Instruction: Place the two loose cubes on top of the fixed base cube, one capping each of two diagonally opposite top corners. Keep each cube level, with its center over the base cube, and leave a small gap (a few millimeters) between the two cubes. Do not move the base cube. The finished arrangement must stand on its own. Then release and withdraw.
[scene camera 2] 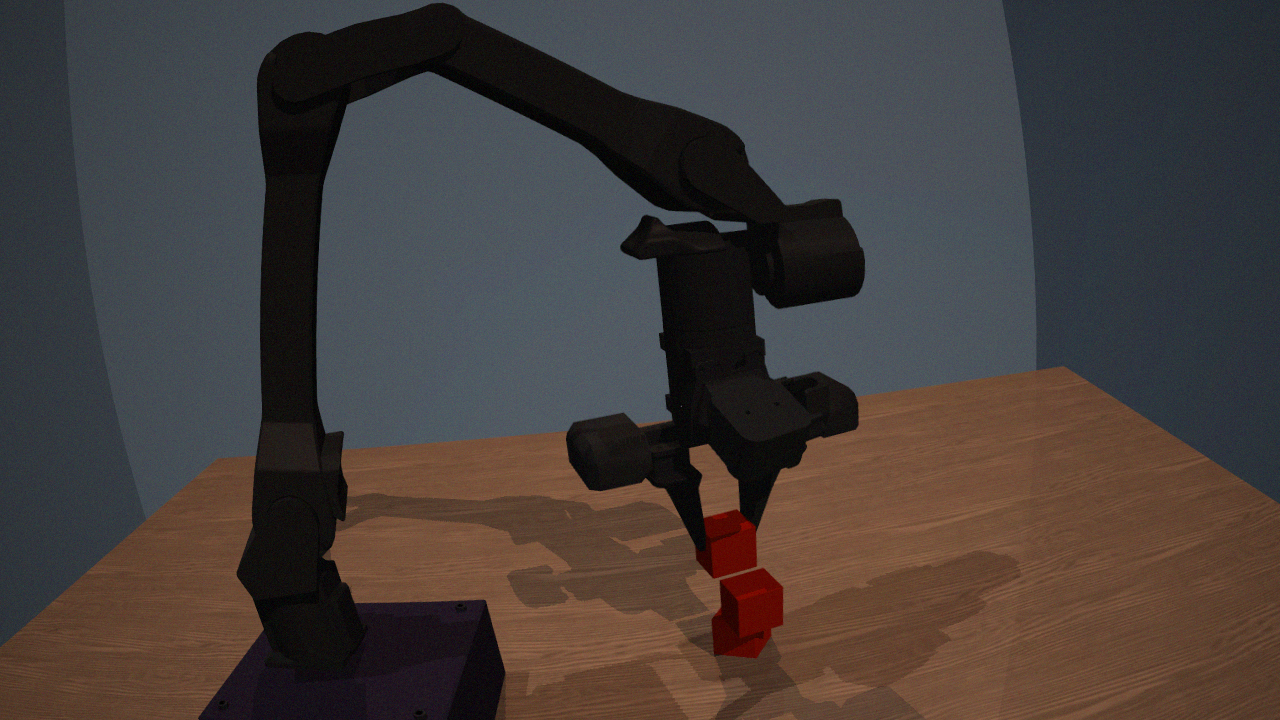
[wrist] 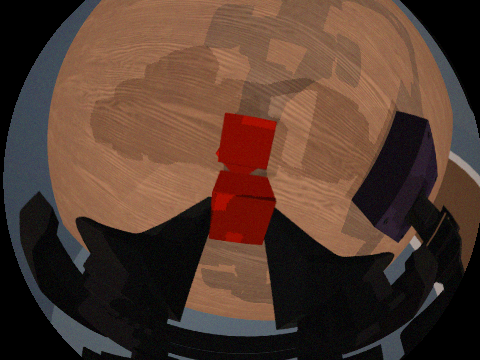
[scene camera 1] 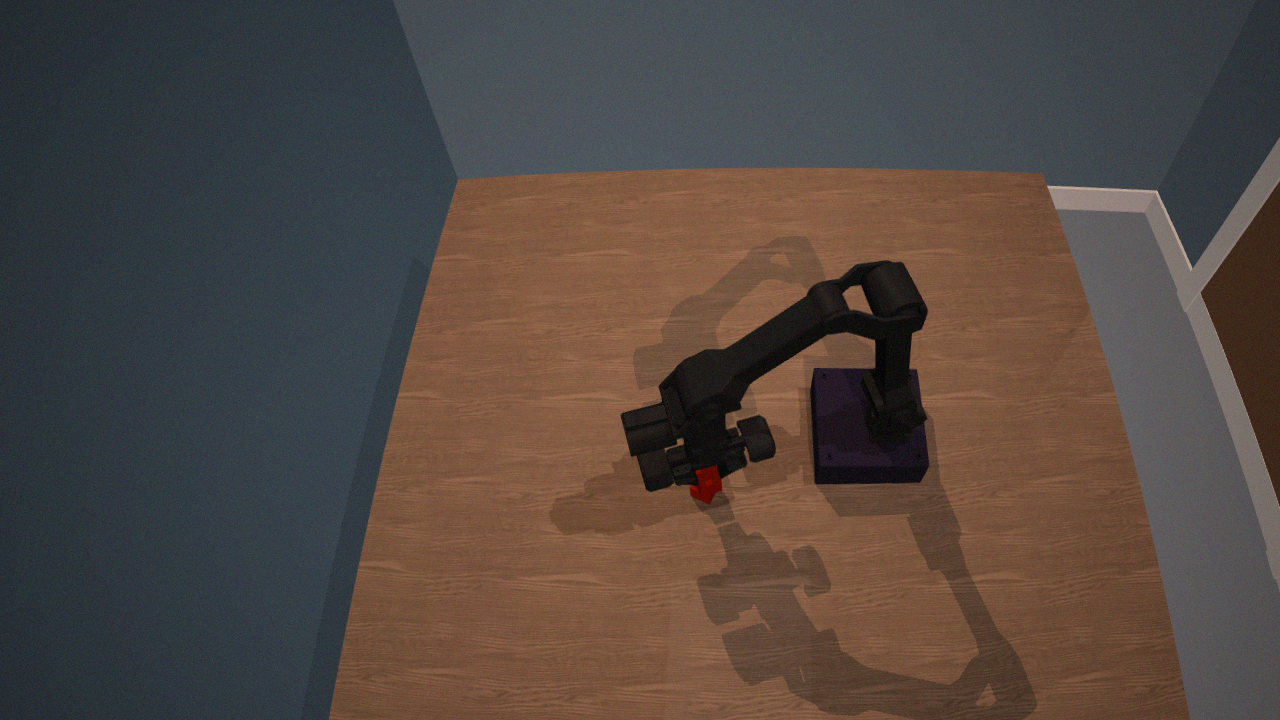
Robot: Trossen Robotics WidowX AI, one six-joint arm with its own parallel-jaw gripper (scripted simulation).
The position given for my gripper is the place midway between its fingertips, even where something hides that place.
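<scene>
In scene camera 2 you'd see my gripper (scene camera 2: pixel 725 542) holding a red cube (scene camera 2: pixel 731 540), and there's also a red cube (scene camera 2: pixel 752 602) that I see there. The wrist view has my gripper (wrist: pixel 240 207) in it too, and so does scene camera 1, with the gripper (scene camera 1: pixel 708 479) showing there.
</scene>
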